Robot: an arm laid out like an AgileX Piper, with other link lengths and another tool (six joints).
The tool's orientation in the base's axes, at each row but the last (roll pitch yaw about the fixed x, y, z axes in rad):
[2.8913 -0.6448 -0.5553]
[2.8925 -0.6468 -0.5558]
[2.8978 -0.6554 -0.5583]
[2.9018 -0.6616 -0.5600]
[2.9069 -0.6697 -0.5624]
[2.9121 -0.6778 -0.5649]
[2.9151 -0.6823 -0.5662]
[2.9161 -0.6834 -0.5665]
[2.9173 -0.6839 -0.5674]
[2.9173 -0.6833 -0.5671]
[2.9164 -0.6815 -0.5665]
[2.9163 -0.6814 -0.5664]
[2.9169 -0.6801 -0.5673]
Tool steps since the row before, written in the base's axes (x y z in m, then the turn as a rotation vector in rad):
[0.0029 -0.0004 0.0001 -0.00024 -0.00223 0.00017]
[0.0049 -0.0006 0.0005 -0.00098 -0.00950 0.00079]
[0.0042 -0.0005 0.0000 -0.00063 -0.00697 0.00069]
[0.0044 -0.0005 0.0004 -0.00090 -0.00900 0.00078]
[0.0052 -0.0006 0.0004 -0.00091 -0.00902 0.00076]
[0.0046 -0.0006 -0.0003 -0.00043 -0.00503 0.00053]
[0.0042 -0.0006 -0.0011 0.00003 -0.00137 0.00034]
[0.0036 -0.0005 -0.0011 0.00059 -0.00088 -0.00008]
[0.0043 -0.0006 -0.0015 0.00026 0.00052 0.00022]
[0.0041 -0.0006 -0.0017 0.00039 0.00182 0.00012]
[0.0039 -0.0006 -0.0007 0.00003 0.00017 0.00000]
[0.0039 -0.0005 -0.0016 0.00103 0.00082 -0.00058]
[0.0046 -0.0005 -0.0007 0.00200 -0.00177 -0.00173]
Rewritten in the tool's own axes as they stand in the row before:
[0.0022 -0.0015 0.0012 0.00088 0.00185 0.00093]
[0.0039 -0.0026 0.0017 0.00381 0.00786 0.00395]
[0.0030 -0.0023 0.0018 0.00292 0.00573 0.00284]
[0.0034 -0.0024 0.0016 0.00365 0.00743 0.00372]
[0.0039 -0.0028 0.0020 0.00364 0.00745 0.00375]
[0.0031 -0.0026 0.0024 0.00215 0.00412 0.00204]
[0.0023 -0.0024 0.0028 0.00080 0.00106 0.00047]
[0.0019 -0.0021 0.0025 0.00070 0.00026 0.00075]
[0.0021 -0.0026 0.0032 0.00009 -0.00052 -0.00033]
[0.0019 -0.0025 0.0032 -0.00043 -0.00159 -0.00088]
[0.0024 -0.0022 0.0024 -0.00005 -0.00015 -0.00008]
[0.0018 -0.0024 0.0030 -0.00003 -0.00137 0.00042]
[0.0028 -0.0027 0.0026 0.00096 -0.00026 0.00302]

